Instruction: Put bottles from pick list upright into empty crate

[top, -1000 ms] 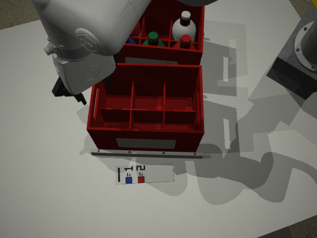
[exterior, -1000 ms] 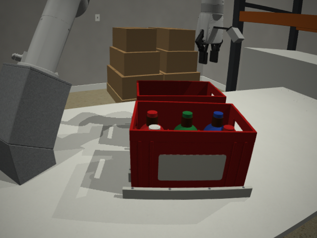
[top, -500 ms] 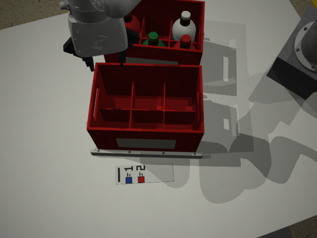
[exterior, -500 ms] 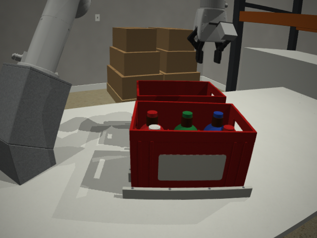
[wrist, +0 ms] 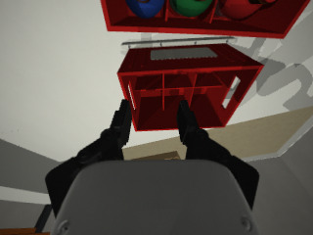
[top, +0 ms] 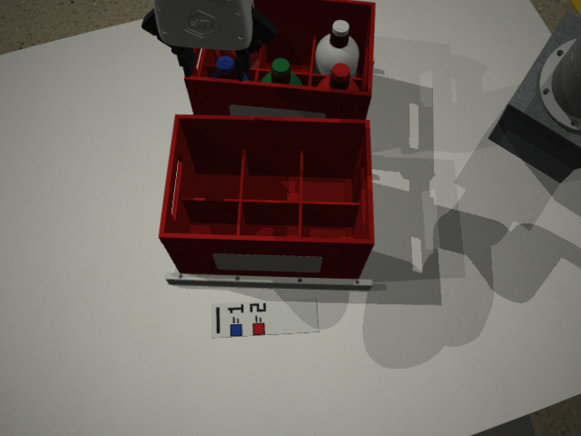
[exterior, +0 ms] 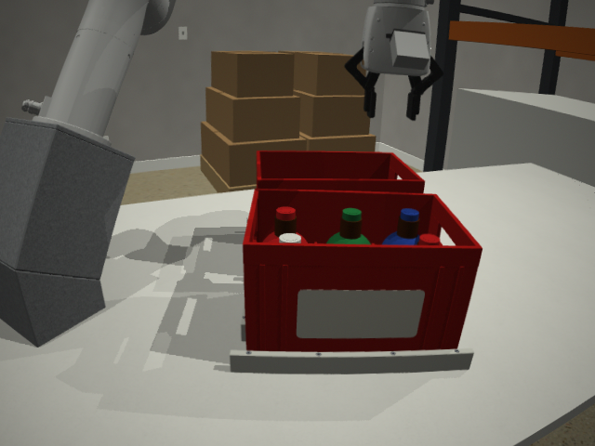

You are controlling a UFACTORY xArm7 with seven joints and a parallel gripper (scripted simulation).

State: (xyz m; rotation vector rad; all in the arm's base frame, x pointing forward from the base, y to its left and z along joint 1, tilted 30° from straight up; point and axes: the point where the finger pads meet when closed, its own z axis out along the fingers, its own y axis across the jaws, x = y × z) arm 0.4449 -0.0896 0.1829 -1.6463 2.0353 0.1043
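Now: the blue bottle 11 cm to the right of my hand and 21 cm below it. The rest, counted from my hand: red bottle (1 cm behind, 19 cm to the right, 21 cm below); then green bottle (8 cm behind, 10 cm to the right, 21 cm below); then white bottle (18 cm behind, 17 cm to the right, 21 cm below).
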